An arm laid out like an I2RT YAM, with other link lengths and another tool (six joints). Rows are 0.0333 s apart.
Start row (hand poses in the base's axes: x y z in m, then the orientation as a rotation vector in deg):
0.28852, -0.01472, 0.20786, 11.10, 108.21, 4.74
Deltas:
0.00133, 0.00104, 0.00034, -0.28, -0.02, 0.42
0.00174, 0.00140, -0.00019, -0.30, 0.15, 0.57
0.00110, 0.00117, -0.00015, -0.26, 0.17, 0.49
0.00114, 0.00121, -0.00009, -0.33, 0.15, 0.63
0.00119, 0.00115, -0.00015, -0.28, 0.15, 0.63
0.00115, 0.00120, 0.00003, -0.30, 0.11, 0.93
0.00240, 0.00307, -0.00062, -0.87, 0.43, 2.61
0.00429, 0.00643, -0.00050, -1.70, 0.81, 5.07
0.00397, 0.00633, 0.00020, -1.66, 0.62, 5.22
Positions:
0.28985, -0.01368, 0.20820, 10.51, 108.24, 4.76
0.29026, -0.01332, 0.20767, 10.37, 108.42, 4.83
0.28962, -0.01355, 0.20771, 10.47, 108.43, 4.81
0.28966, -0.01351, 0.20777, 10.29, 108.43, 4.84
0.28971, -0.01357, 0.20771, 10.33, 108.43, 4.89
0.28967, -0.01352, 0.20789, 10.03, 108.42, 5.08
0.29092, -0.01165, 0.20724, 8.07, 108.91, 5.66
0.29281, -0.00829, 0.20736, 5.20, 109.51, 6.51
0.29249, -0.00839, 0.20806, 5.07, 109.33, 6.67

